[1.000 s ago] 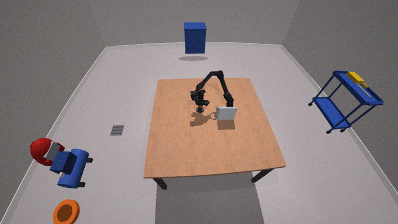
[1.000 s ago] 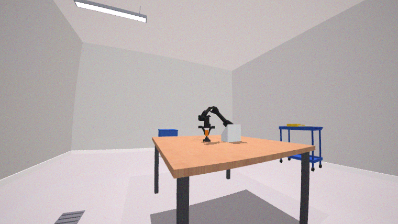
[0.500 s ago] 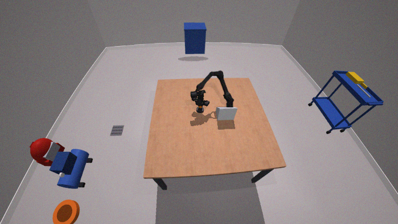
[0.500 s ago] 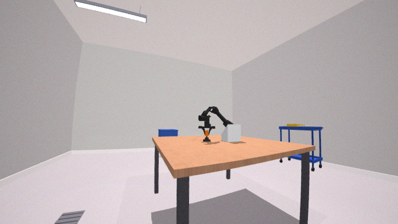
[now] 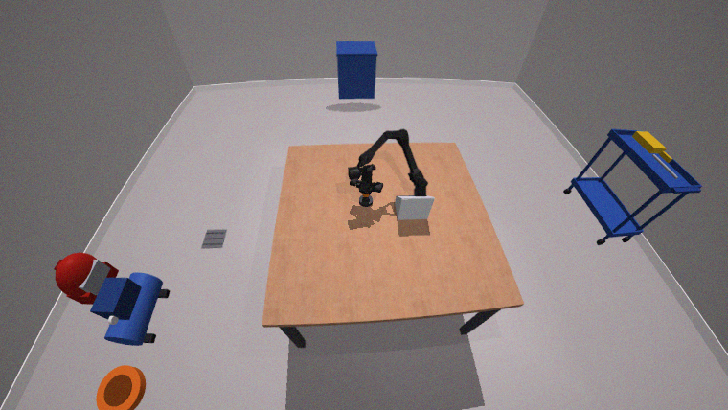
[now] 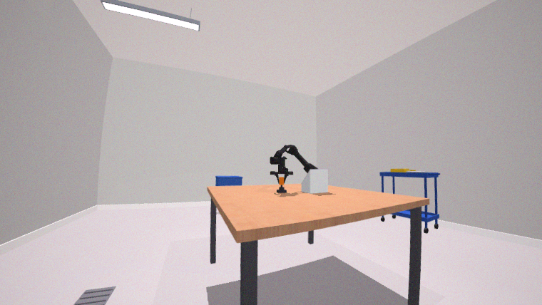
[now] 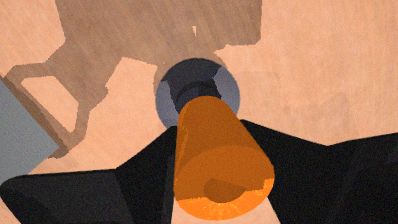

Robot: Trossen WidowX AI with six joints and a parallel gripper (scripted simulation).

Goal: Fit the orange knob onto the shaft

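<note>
My gripper tip is 20 mm below the orange knob. The rest, counted from my gripper tip: dark round pedestal: 40 mm below.
</note>
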